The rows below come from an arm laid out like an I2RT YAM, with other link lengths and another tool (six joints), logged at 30 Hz.
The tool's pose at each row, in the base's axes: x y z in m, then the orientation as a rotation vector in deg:
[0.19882, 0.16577, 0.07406, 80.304, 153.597, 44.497]
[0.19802, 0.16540, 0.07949, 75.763, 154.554, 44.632]
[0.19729, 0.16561, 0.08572, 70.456, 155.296, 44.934]
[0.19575, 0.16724, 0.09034, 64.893, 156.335, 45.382]
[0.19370, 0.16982, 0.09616, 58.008, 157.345, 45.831]
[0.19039, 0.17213, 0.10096, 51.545, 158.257, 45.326]
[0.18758, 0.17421, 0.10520, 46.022, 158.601, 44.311]
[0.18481, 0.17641, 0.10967, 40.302, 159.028, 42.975]
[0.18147, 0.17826, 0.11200, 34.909, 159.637, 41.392]
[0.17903, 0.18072, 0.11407, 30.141, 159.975, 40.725]
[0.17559, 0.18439, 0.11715, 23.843, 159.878, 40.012]
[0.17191, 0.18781, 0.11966, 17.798, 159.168, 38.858]
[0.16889, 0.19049, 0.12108, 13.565, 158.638, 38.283]
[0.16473, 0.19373, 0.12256, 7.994, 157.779, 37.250]
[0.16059, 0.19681, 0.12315, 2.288, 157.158, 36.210]
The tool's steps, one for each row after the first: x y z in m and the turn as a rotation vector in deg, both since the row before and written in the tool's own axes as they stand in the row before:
[0.00132, 0.00157, -0.00510, -0.451, -0.189, -3.066]
[0.00175, 0.00239, -0.00553, -0.732, -0.300, -3.561]
[0.00290, 0.00203, -0.00372, -0.633, 0.111, -3.737]
[0.00392, 0.00308, -0.00445, -0.783, 0.095, -4.627]
[0.00439, 0.00203, -0.00399, -0.201, -0.126, -4.435]
[0.00365, 0.00219, -0.00348, 0.006, -0.550, -3.873]
[0.00349, 0.00265, -0.00365, 0.248, -0.449, -4.050]
[0.00370, 0.00128, -0.00217, 0.545, -0.194, -3.845]
[0.00308, 0.00217, -0.00145, 0.013, 0.046, -3.318]
[0.00422, 0.00355, -0.00210, -0.225, -0.189, -4.409]
[0.00416, 0.00333, -0.00179, -0.073, -0.693, -4.377]
[0.00327, 0.00257, -0.00101, -0.195, -0.329, -3.046]
[0.00431, 0.00316, -0.00118, -0.104, -0.503, -4.084]
[0.00427, 0.00292, -0.00052, -0.058, -0.082, -4.143]

